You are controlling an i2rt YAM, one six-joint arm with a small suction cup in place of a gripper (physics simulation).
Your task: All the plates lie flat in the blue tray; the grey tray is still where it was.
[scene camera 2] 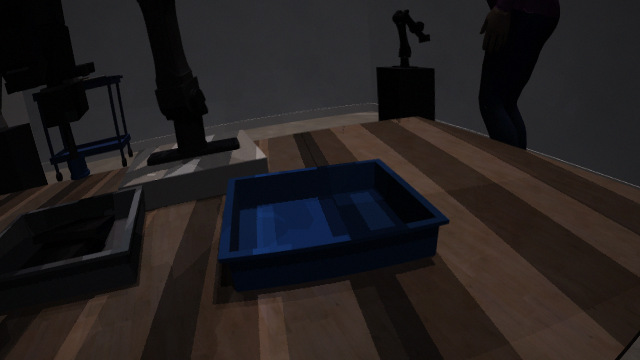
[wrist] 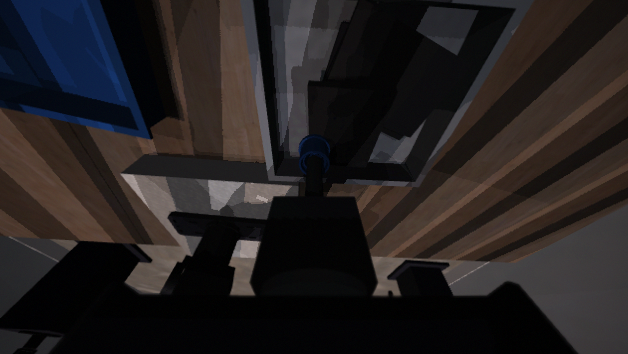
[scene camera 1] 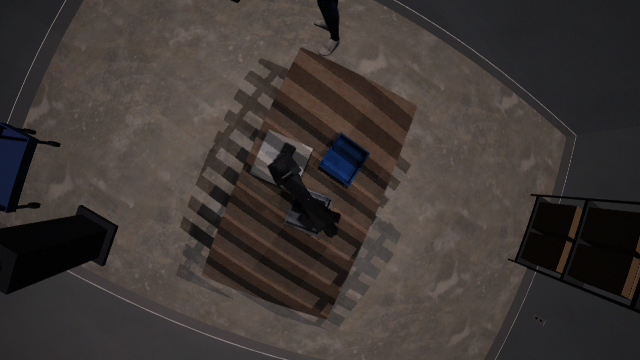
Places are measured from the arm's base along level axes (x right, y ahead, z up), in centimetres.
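Where they show: hand, tool point: (scene camera 2: 80, 175) (wrist: 314, 149); arm's base, link origin: (scene camera 2: 193, 153) (wrist: 226, 225).
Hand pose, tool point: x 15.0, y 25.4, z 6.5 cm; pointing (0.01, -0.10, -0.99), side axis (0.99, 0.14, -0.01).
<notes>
Things, the pixels of their top centre, and the offset from my tool point. Level surfaces: height alone.
- blue tray, top centre: (scene camera 2: 319, 196) (scene camera 1: 344, 159) dx -32.1, dy +6.9, dz -6.7 cm
- grey tray, top centre: (wrist: 360, 116) (scene camera 2: 60, 228) (scene camera 1: 308, 211) dx +5.4, dy +1.1, dz -6.7 cm
- wooden table, surface height: dz -11.7 cm
The blue tray (scene camera 1: 358, 170) (scene camera 2: 330, 262) (wrist: 139, 120) stands on the table; its bare floor shows in scene camera 2. The grey tray (scene camera 1: 295, 220) (scene camera 2: 75, 285) (wrist: 261, 100) stands apart from it, nearer the arm's reach. Dark plates (scene camera 2: 75, 230) (wrist: 345, 107) lie in the grey tray, overlapping, some perhaps tilted; their number is hard to tell in the dark. My blue suction cup (scene camera 2: 79, 167) (wrist: 314, 150) hangs above the grey tray, near its end towards the arm's base, with nothing on it. In scene camera 1 the arm hides the cup and part of the grey tray.
The arm's base stands on a pale block (scene camera 1: 262, 160) (scene camera 2: 190, 185) (wrist: 215, 195) beside both trays. The wooden table (scene camera 1: 345, 82) has striped shadows. A person (scene camera 1: 330, 25) (scene camera 2: 505, 85) stands by its far end. A blue cart (scene camera 2: 92, 147) and a black pedestal (scene camera 2: 406, 92) stand beyond the table.
</notes>
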